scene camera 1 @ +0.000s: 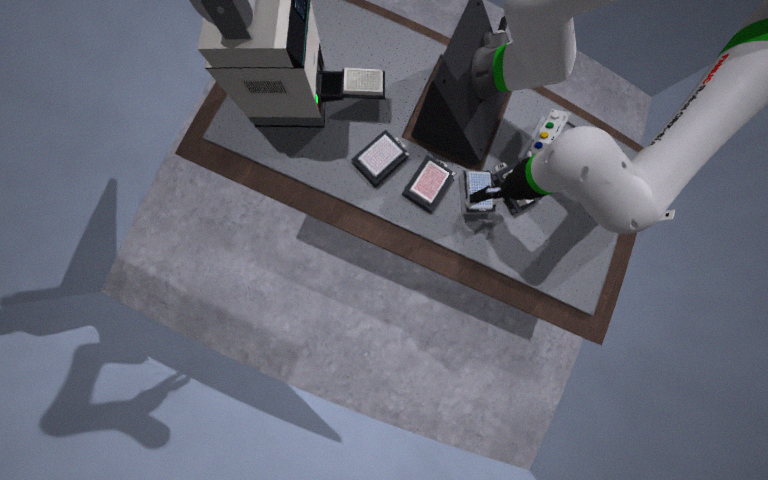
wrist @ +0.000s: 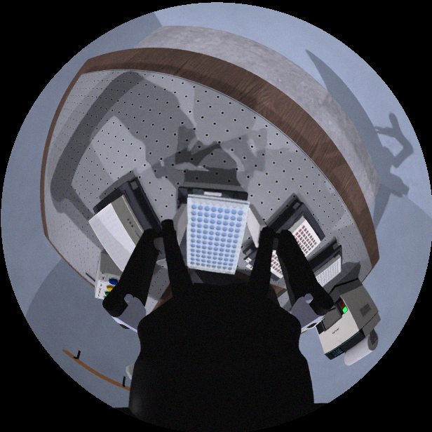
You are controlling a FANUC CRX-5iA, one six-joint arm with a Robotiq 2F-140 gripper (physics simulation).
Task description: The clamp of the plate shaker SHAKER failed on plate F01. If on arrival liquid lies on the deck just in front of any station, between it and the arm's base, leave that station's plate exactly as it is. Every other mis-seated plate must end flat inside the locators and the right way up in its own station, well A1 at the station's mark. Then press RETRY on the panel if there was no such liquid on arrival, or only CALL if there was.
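Places are measured from the arm's base along level axes (x ahead, y left, z up), in millimetres.
Pixels of known places: gripper, fingertip midpoint: [scene camera 1: 480, 202]; arm's base, link origin: [scene camera 1: 482, 74].
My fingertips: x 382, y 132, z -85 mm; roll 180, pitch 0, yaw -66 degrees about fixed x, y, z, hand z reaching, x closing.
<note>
Ahead of a thing's pixels: the offset from my fingertips to its top centre. "spot": to the spot under its first point.
A blue-welled plate {13 mm right, 39 mm back, 14 mm up} [scene camera 1: 479, 186] [wrist: 217, 235] is right way up over its dark station [wrist: 184, 191]. My gripper [scene camera 1: 480, 194] [wrist: 217, 212] is shut on its two long sides. Whether the plate touches the locators is hidden. A red-welled plate {178 mm right, 19 mm back, 19 mm down} [scene camera 1: 431, 181] [wrist: 309, 237] lies in the neighbouring station. A pale pinkish plate {367 mm right, 51 mm back, 15 mm down} [scene camera 1: 381, 154] lies in the station beyond. On the other side, a white block with lettering [wrist: 117, 232] is on a dark station, partly hidden by the gripper in the scene view. The labels and well A1 are too small to read. I cannot make out liquid among the shadows.
The button panel {205 mm left, 345 mm back, 20 mm up} [scene camera 1: 547, 134] [wrist: 103, 278] stands beyond the white block. A large instrument {spot: 709 mm right, 66 mm back, 117 mm up} [scene camera 1: 269, 93] [wrist: 352, 317] with a green light has an extended tray bearing a pale plate {492 mm right, 248 mm back, 46 mm up} [scene camera 1: 363, 80]. The dark arm pedestal [scene camera 1: 455, 104] rises behind the stations. A brown rim {spot: 227 mm right, 193 mm ahead, 77 mm down} [scene camera 1: 396, 237] [wrist: 235, 82] edges the deck.
</note>
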